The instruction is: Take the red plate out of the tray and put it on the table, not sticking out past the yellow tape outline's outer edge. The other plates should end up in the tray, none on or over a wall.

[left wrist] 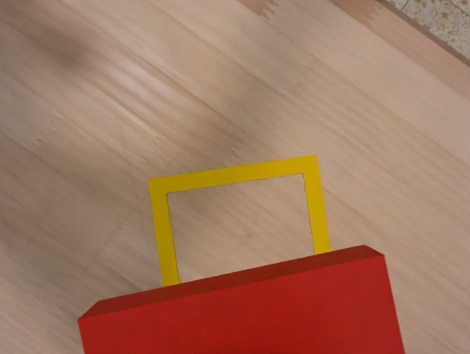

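Frame: origin at the left arm's base, x down, y back, z left, level; millimetres.
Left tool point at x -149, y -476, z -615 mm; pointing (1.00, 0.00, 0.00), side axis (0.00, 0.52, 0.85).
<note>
Pixels of each thing's top centre, then the offset from my left tool point to it. "pt": a spot on its surface instead. Level surfaces: height alone.
- red plate, surface spot: (242, 315) pt dz -24, dx -13, dy +25 mm
- yellow tape outline, surface spot: (232, 175) pt dz -46, dx +148, dy +53 mm
- wooden table top, surface height: dx +150 mm
The red plate (242, 315) fills the lower middle of the left wrist view, cut off by the bottom border. Its flat top face and its far side face show. It hangs above the table on my left suction cup, which is itself out of the frame. The yellow tape outline (232, 175) lies on the table beyond the plate's far edge. Its far bar and parts of both side bars show; the plate covers the rest from this angle. My right suction cup, the tray and the other plates do not show.
The wooden table top (75, 150) stretches around the outline. Its edge crosses the upper right corner, with speckled floor (437, 17) beyond it. Soft dark shadows lie on the wood at the upper left and beyond the outline.
</note>
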